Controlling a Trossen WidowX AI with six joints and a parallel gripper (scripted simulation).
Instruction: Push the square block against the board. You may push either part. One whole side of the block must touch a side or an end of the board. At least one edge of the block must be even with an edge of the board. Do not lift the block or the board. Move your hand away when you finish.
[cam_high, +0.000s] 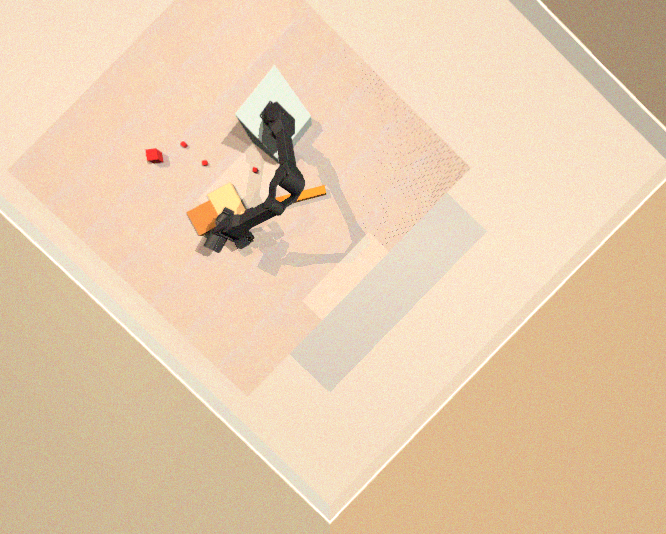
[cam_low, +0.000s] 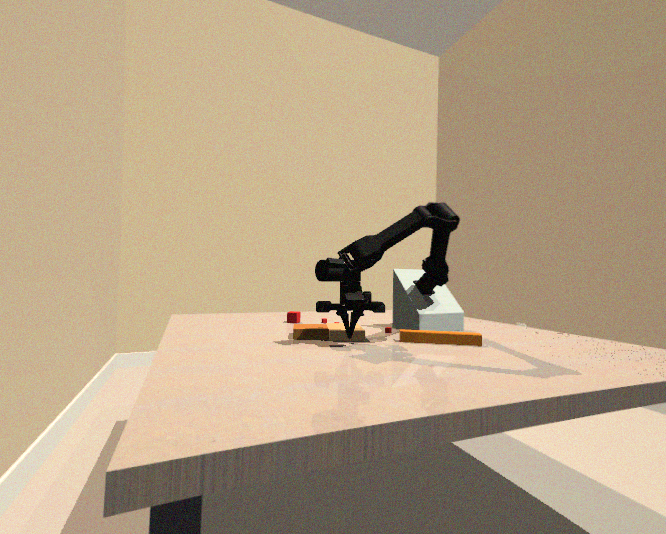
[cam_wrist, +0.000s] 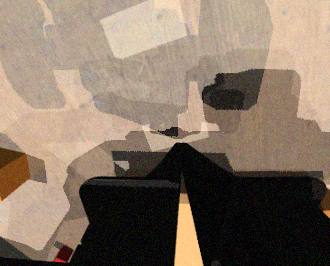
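The tan block is 10 cm to the right of my gripper tip and 4 cm behind it. Also, from my gripper tip: orange square block: 14 cm to the right, 5 cm ahead; orange board: 24 cm behind, 10 cm to the left; red cube: 44 cm to the right, 2 cm behind, 1 cm above.
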